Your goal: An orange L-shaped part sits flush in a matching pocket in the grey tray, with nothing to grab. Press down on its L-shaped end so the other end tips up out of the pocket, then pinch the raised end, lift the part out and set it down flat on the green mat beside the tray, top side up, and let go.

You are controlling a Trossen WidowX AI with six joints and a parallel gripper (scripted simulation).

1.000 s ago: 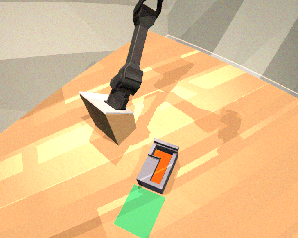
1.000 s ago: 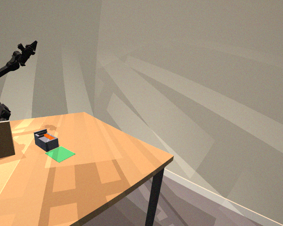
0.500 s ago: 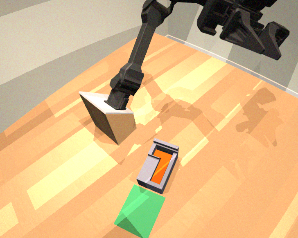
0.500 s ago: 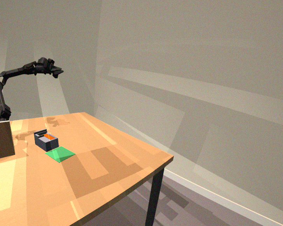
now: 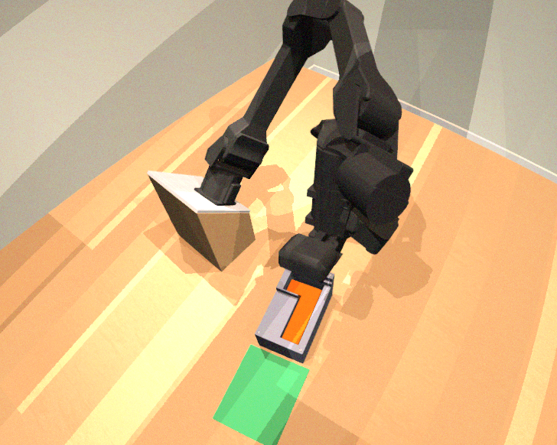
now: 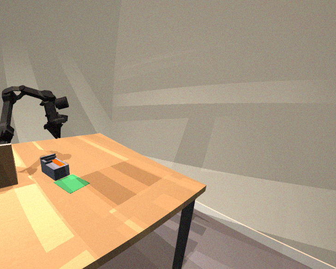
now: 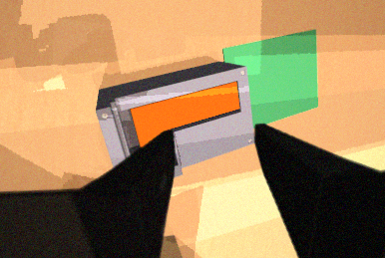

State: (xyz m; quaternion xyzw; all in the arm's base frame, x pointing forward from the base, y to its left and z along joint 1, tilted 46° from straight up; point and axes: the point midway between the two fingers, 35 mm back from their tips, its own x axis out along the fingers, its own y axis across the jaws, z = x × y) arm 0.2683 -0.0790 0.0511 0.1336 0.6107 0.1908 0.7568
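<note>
Right now my gripper tip is 14 cm above the orange L-shaped part, 4 cm past it and 2 cm to the left of it. From my gripper tip the other things lie so: green mat: 21 cm below, 18 cm to the right.
</note>
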